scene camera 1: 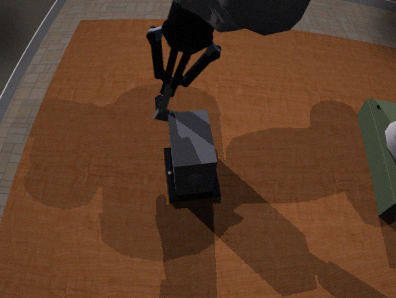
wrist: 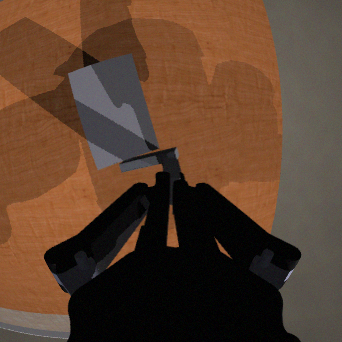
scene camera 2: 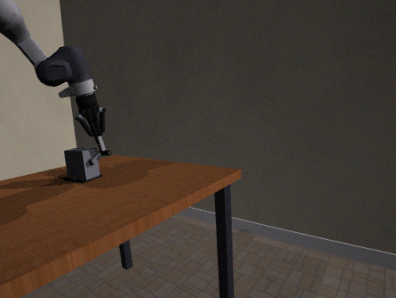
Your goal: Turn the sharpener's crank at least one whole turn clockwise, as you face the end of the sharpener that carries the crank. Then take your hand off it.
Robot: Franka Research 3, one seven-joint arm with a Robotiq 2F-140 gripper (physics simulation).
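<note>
The grey box-shaped sharpener stands upright on its dark base plate. Its crank arm sticks out from one end face, slanting up toward the black handle. My gripper is shut with nothing between its fingers. It points down, with its fingertips right beside the handle at the outer end of the crank arm. They look to be touching or nearly touching. In the wrist view the fingers hide most of the handle, and exact contact cannot be told.
A green box-like object with a white rounded part stands at the right in scene camera 1. The wooden table has an edge past the crank side. A dark wall rises behind it.
</note>
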